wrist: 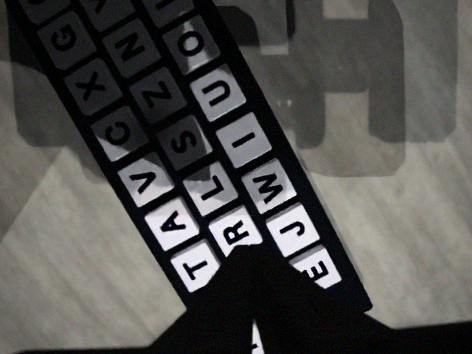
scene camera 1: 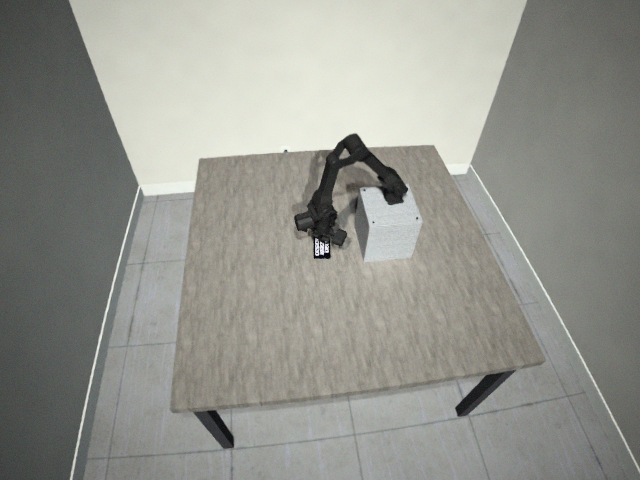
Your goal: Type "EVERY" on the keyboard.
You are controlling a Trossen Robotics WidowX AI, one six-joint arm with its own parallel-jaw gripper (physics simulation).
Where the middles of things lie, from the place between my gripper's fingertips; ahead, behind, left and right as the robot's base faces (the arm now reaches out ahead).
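There is the key (wrist: 145, 179), and my hand is 30 mm above it, 10 mm short of it and 40 mm to the left of it. The black keyboard (wrist: 178, 85) is 30 mm below my hand, and it lies 10 mm behind my hand and 50 mm to the right of it.
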